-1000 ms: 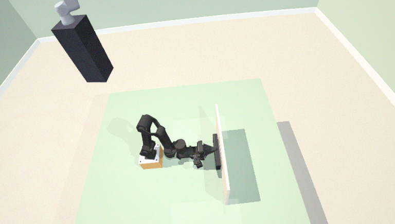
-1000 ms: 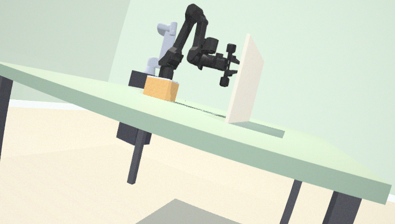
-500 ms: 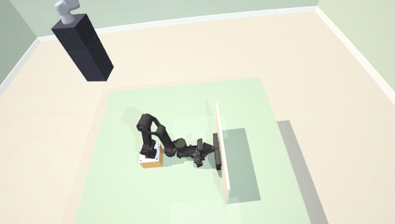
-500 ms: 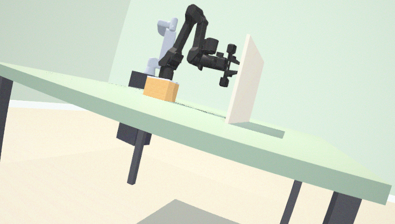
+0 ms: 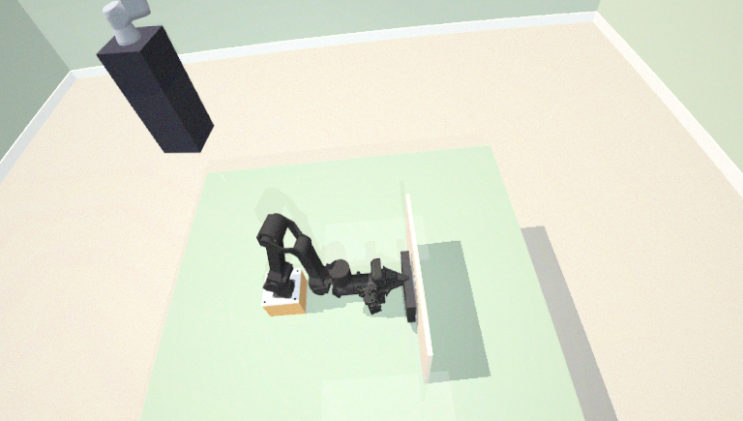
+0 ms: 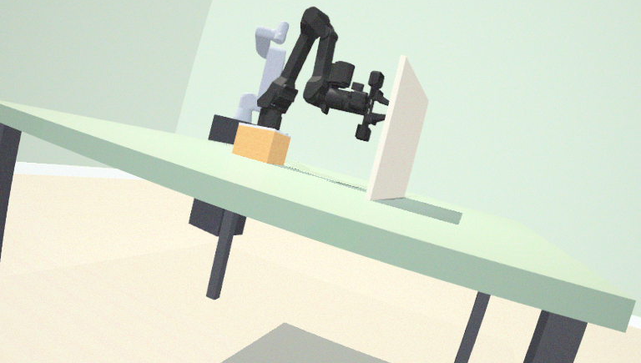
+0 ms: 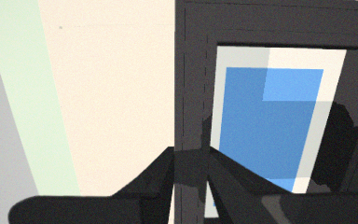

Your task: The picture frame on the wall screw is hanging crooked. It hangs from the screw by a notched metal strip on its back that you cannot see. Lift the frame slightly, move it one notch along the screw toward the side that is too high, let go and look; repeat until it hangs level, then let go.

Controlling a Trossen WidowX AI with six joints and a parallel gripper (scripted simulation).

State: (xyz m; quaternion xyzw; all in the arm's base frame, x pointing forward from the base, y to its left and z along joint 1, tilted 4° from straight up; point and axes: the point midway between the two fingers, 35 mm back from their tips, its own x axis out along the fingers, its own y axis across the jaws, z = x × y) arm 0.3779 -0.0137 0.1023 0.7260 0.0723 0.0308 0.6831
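Now: gripper tip 10 mm short of the picture frame and 50 mm above it. The rest, counted from my gripper tip: cream wall panel (20 mm ahead, 70 mm below).
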